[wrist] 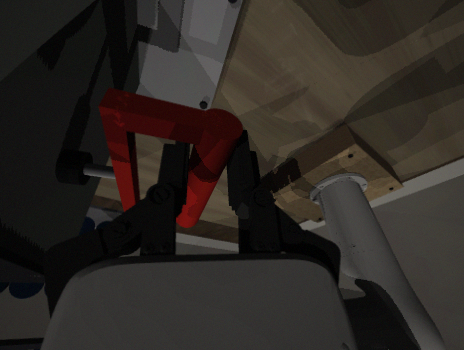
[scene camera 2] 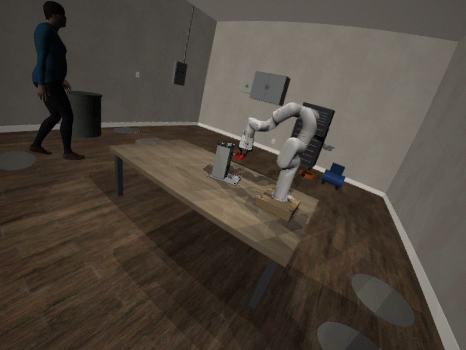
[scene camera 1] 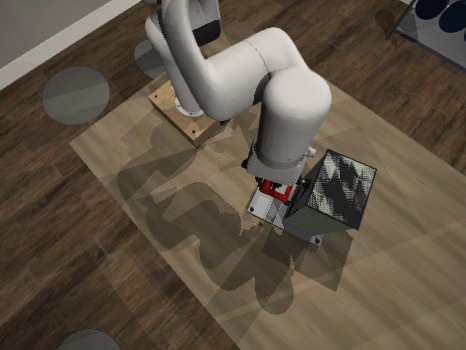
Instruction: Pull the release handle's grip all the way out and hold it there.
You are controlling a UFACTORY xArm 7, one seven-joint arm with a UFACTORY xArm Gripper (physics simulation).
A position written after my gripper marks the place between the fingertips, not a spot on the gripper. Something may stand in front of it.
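Visible to me: my gripper (scene camera 1: 267, 183). Same gripper (wrist: 210, 142) visible from the wrist as well.
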